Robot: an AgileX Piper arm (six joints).
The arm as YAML. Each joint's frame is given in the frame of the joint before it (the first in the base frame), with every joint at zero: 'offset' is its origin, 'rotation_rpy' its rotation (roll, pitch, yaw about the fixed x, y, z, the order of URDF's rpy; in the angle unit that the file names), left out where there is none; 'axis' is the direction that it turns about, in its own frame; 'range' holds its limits. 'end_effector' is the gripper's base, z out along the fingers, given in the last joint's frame.
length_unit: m
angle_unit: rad
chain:
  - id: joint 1
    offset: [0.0, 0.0, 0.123]
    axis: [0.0, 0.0, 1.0]
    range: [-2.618, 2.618]
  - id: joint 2
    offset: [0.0, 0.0, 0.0]
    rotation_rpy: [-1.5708, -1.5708, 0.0]
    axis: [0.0, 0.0, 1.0]
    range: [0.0, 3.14]
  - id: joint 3
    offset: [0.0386, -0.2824, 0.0]
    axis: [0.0, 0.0, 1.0]
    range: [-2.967, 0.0]
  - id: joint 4
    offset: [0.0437, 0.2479, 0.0]
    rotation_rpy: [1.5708, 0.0, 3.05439]
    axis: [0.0, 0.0, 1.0]
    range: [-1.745, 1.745]
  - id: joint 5
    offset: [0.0, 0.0, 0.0]
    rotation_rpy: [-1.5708, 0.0, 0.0]
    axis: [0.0, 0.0, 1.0]
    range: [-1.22, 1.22]
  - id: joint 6
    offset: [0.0, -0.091, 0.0]
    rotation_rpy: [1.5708, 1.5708, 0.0]
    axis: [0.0, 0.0, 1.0]
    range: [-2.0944, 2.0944]
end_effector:
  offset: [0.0, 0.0, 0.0]
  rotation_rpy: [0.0, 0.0, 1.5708]
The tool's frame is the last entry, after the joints.
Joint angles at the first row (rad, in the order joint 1, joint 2, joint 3, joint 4, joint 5, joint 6):
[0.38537 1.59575 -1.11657 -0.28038 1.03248 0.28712]
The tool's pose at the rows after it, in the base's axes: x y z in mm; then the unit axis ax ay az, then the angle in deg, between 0 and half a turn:
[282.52 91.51 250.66 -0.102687 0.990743 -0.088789 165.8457]
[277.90 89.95 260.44 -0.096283 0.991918 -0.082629 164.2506]
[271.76 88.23 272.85 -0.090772 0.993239 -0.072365 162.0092]
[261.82 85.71 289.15 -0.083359 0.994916 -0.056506 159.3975]
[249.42 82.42 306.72 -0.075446 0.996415 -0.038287 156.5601]
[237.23 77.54 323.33 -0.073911 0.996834 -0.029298 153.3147]
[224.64 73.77 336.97 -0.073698 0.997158 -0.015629 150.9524]
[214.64 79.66 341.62 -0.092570 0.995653 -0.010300 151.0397]
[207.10 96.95 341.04 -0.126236 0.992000 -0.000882 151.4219]
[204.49 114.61 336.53 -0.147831 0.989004 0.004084 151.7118]
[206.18 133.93 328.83 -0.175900 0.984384 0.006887 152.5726]
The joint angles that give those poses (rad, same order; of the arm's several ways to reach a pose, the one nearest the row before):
[0.38535 1.56512 -1.11655 -0.27700 1.03468 0.30005]
[0.38535 1.53133 -1.11658 -0.27246 1.03873 0.30653]
[0.38537 1.48764 -1.11659 -0.26308 1.03874 0.30878]
[0.38536 1.42753 -1.11655 -0.24368 1.04515 0.30878]
[0.38539 1.35968 -1.11655 -0.22154 1.05420 0.30881]
[0.38535 1.29386 -1.11658 -0.21992 1.05997 0.30413]
[0.38536 1.23482 -1.11656 -0.20283 1.07010 0.29279]
[0.42557 1.20999 -1.11655 -0.19968 1.09647 0.28916]
[0.50966 1.21149 -1.11659 -0.20331 1.10425 0.30571]
[0.58622 1.23393 -1.11657 -0.22008 1.09415 0.34625]
[0.64948 1.27879 -1.12430 -0.22705 1.07611 0.36051]

